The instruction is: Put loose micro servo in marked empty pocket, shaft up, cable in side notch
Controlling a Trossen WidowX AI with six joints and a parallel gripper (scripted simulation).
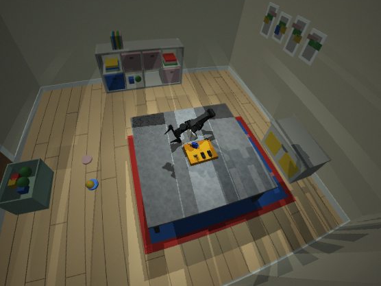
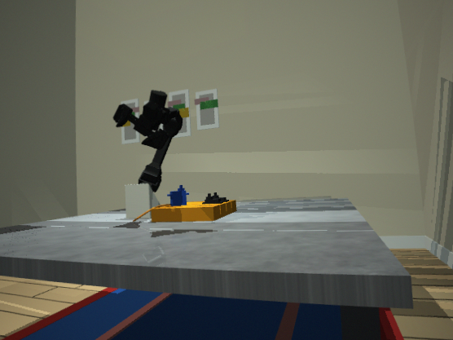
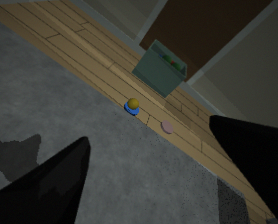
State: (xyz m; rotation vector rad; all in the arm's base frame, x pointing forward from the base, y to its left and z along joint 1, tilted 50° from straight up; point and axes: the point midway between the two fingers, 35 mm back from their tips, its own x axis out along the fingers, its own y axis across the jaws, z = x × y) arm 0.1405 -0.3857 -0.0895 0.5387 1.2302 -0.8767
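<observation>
My gripper tip is now 4 cm short of the orange deck, 34 cm to the right of it and 27 cm above it.
</observation>
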